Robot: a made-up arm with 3 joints. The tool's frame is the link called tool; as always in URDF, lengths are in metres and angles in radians.
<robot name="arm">
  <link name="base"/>
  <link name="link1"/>
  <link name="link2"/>
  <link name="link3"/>
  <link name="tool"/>
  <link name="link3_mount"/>
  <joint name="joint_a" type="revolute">
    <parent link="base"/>
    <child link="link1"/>
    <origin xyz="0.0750 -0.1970 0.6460" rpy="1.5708 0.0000 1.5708"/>
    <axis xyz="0 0 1"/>
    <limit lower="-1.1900" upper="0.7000"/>
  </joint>
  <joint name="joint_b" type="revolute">
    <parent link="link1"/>
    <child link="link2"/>
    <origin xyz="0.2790 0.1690 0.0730" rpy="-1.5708 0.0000 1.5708"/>
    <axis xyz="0 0 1"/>
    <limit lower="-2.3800" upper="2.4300"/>
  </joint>
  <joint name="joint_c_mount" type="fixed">
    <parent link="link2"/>
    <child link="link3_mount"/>
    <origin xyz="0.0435 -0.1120 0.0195" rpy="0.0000 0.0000 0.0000"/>
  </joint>
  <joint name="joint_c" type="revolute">
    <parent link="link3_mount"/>
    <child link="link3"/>
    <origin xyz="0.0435 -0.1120 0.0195" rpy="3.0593 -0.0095 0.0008"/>
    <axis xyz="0 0 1"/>
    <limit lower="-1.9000" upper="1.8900"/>
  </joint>
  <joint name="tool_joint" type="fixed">
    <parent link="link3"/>
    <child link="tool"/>
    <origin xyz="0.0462 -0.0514 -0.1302" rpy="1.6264 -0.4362 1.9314"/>
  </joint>
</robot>
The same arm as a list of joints. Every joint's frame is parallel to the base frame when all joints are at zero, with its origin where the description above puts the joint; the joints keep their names.
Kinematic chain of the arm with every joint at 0, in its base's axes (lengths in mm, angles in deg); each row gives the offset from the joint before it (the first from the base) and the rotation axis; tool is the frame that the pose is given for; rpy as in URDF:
joint_a: xyz 75.0 -197.0 646.0 axis +x
joint_b: xyz 73.0 279.0 169.0 axis -y
joint_c: xyz 224.0 -39.0 87.0 axis 0.082198 0.996571 0.0095
tool: xyz -62.0 -126.0 45.0 rpy 12.75 18.41 21.93
Joint limits (deg, base to tool): -68.18..40.11 -136.36..139.23 -108.86..108.29

